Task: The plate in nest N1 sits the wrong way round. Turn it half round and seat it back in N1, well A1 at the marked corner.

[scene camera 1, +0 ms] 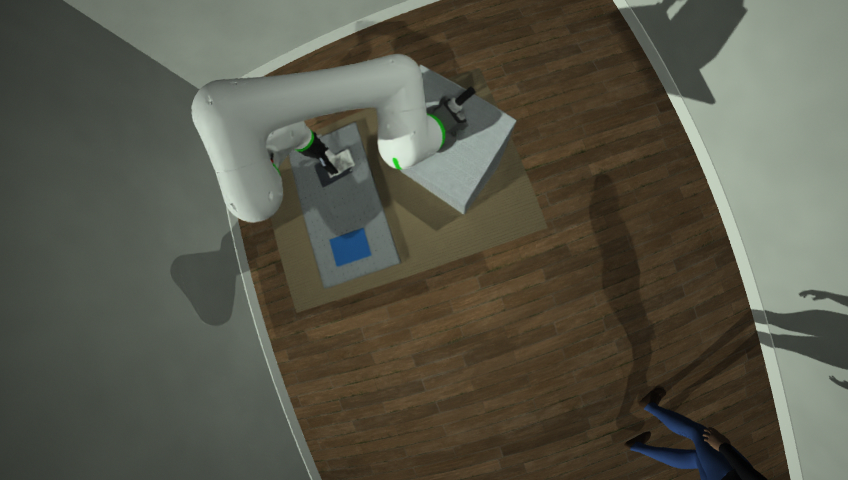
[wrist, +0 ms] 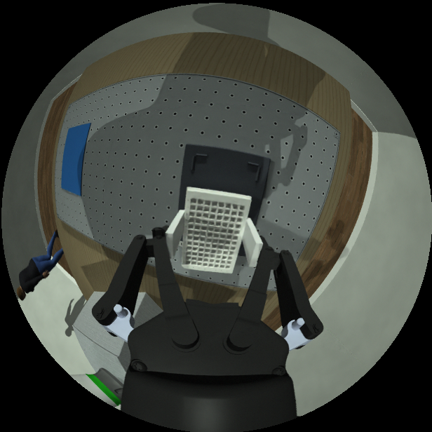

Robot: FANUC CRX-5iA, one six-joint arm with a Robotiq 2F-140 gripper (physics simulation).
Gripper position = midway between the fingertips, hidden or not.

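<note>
Scene camera 1 gives me a blue rectangle at its own spot: the blue rectangle (scene camera 1: 352, 246). In the wrist view I find the rectangle again (wrist: 72, 159), together with a dark nest (wrist: 223, 169) and a white well plate (wrist: 214, 220). My gripper (wrist: 213, 223) is there as well.
</note>
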